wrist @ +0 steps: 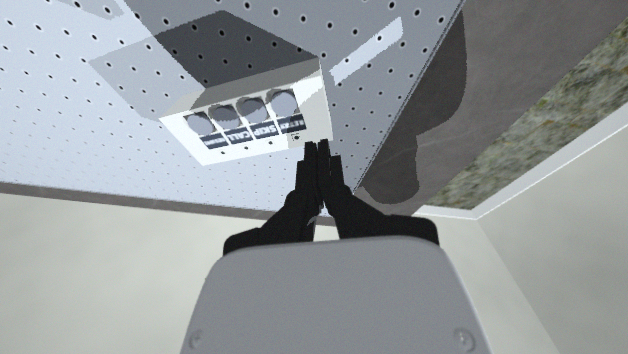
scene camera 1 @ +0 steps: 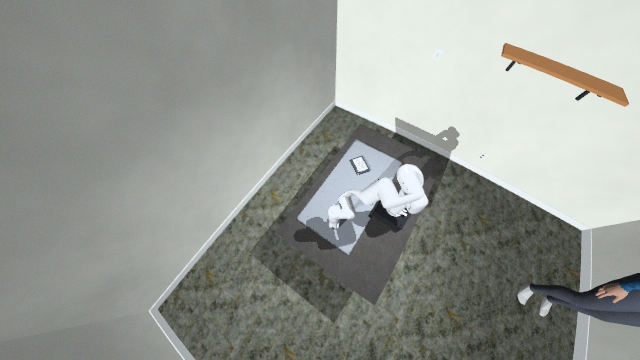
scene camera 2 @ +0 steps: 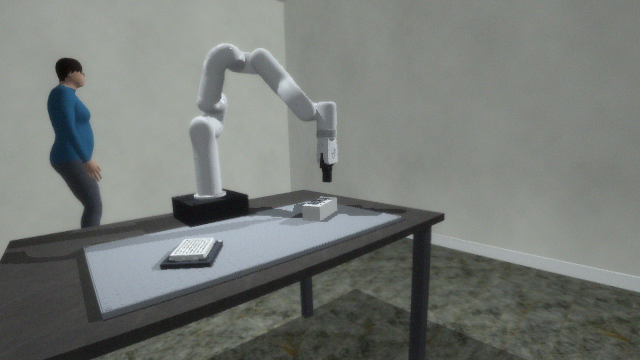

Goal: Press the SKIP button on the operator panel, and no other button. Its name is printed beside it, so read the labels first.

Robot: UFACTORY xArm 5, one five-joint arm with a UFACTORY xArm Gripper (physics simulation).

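Pixels of known places: gripper, fingertip midpoint: [wrist: 320, 154] [scene camera 2: 327, 181]; arm's base, origin of the base link: [scene camera 1: 394, 208] [scene camera 2: 210, 195].
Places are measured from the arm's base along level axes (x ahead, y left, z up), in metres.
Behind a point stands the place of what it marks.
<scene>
The operator panel [scene camera 2: 312, 214] {y 0.205, x 0.383, z -0.051 m} [wrist: 318, 107] {y 0.345, x 0.308, z -0.021 m} is a white box with a row of round grey buttons and dark labels. In the wrist view the labels appear upside down. The SKIP label [wrist: 265, 130] {y 0.295, x 0.343, z -0.021 m} sits beside the SKIP button [wrist: 252, 110] {y 0.284, x 0.321, z -0.018 m}, between the CALL button [wrist: 225, 116] {y 0.258, x 0.332, z -0.018 m} and the RETRY button [wrist: 284, 102] {y 0.313, x 0.308, z -0.018 m}. The RESUME button [wrist: 200, 122] {y 0.232, x 0.343, z -0.018 m} is at the far left. My gripper [scene camera 2: 327, 181] {y 0.346, x 0.314, z 0.040 m} [wrist: 320, 154] {y 0.346, x 0.314, z 0.040 m} is shut and empty, above the panel with a visible gap. In the wrist view its tips appear by the panel's corner, past the RETRY label. In scene camera 1 the arm hides the panel.
A white well plate [scene camera 1: 359, 164] {y -0.226, x 0.413, z -0.052 m} [scene camera 2: 192, 248] {y -0.238, x 0.425, z -0.048 m} rests on a dark tray [scene camera 2: 214, 256] {y -0.201, x 0.473, z -0.066 m} at the other end of the perforated board [scene camera 1: 320, 192] {y 0.170, x 0.558, z -0.074 m} [scene camera 2: 260, 250] {y -0.083, x 0.501, z -0.074 m}. The black arm base [scene camera 2: 210, 210] {y -0.051, x 0.113, z -0.033 m} stands behind the board. A person [scene camera 1: 575, 295] [scene camera 2: 72, 120] stands beyond the table.
</scene>
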